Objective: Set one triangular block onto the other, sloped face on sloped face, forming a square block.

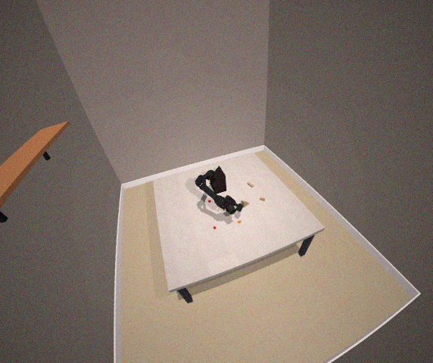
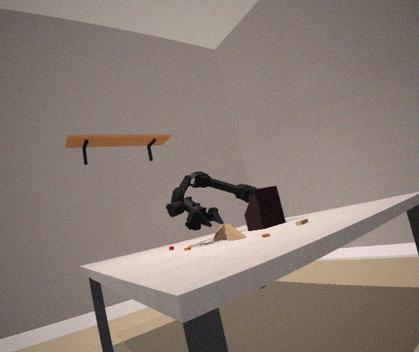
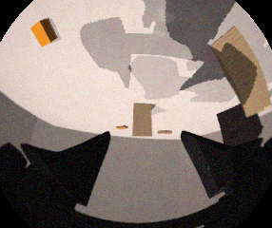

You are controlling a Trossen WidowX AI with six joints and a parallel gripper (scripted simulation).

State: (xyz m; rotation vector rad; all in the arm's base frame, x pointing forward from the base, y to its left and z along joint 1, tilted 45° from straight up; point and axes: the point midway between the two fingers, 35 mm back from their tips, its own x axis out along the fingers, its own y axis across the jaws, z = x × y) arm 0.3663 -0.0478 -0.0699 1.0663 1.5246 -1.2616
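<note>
The triangular block lies 6 cm to the left of my gripper tip, 6 cm below it and 2 cm behind it. Round my gripper tip: orange piece 13 cm ahead, 7 cm to the right, 7 cm below.
</note>
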